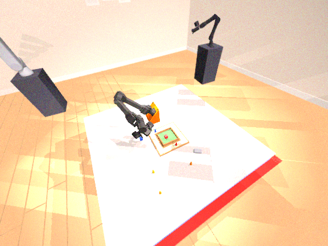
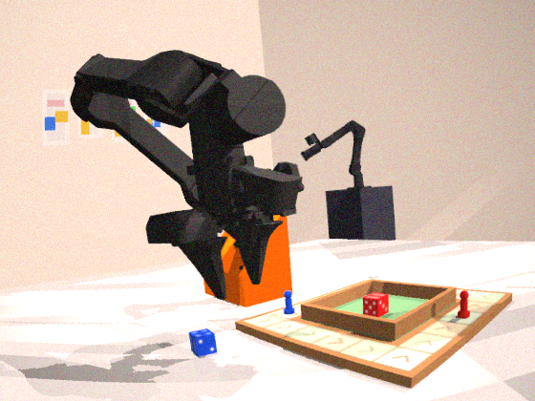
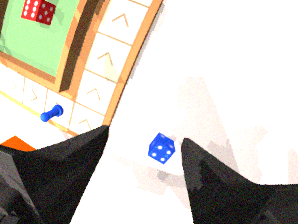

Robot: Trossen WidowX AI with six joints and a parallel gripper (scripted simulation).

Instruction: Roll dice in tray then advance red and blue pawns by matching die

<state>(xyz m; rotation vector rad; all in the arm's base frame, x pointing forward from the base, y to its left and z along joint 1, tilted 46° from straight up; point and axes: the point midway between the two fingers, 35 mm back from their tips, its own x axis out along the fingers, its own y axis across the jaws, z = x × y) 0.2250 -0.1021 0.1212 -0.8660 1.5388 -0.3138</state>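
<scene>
The red pawn is 15 cm ahead of my gripper tip, 22 cm to the left of it and 5 cm below it. Also, from my gripper tip: grey block 28 cm ahead, 36 cm to the left, 7 cm below; blue pawn 6 cm behind, 11 cm to the left, 5 cm below.
</scene>
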